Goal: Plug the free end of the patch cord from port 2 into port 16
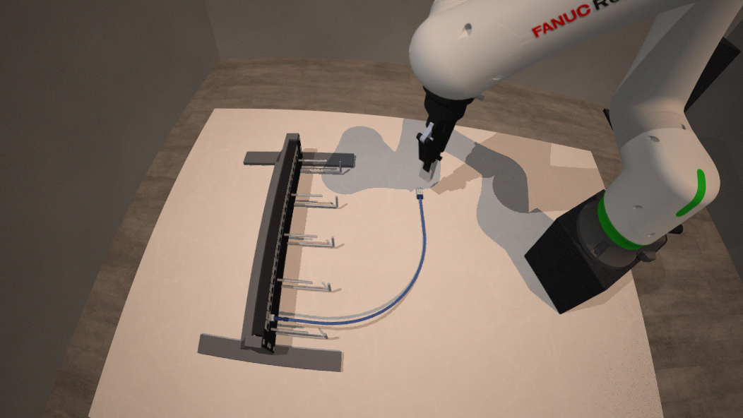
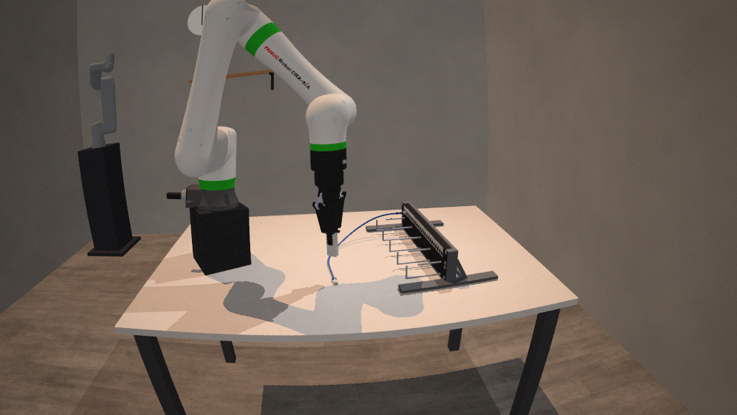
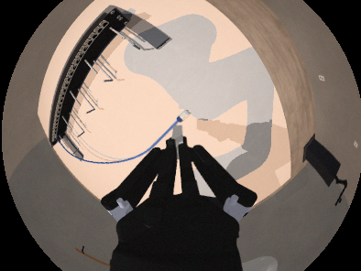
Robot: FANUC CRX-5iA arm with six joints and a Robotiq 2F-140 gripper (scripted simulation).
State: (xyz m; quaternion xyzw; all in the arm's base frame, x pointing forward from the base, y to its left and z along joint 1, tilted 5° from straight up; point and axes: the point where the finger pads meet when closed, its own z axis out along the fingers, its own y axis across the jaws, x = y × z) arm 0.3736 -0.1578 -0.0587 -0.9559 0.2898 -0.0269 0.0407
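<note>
Right now my hand is 11 cm above the plug and 2 cm to the left of it.
</note>
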